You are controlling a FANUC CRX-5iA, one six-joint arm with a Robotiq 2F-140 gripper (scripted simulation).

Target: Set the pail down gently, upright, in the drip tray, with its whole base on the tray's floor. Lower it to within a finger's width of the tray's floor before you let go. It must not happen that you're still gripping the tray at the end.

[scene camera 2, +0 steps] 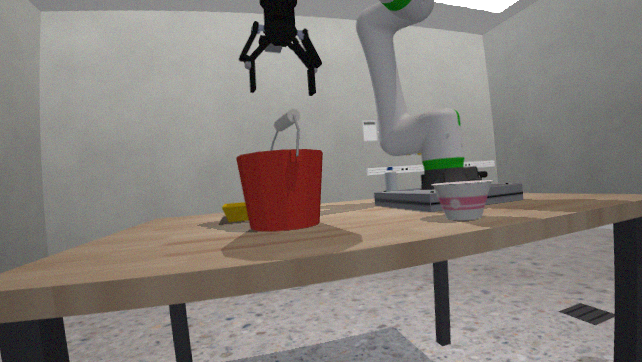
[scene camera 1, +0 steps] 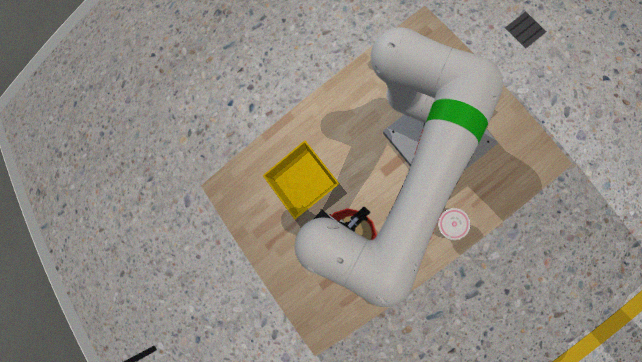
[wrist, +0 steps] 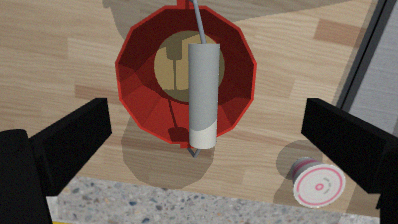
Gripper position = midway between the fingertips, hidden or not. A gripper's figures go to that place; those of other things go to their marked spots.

Scene:
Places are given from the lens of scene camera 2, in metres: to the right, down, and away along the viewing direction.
my gripper [scene camera 2: 284, 92]: -0.09, -0.21, 0.69
red pail [scene camera 2: 282, 192]: -0.08, 0.02, 0.59

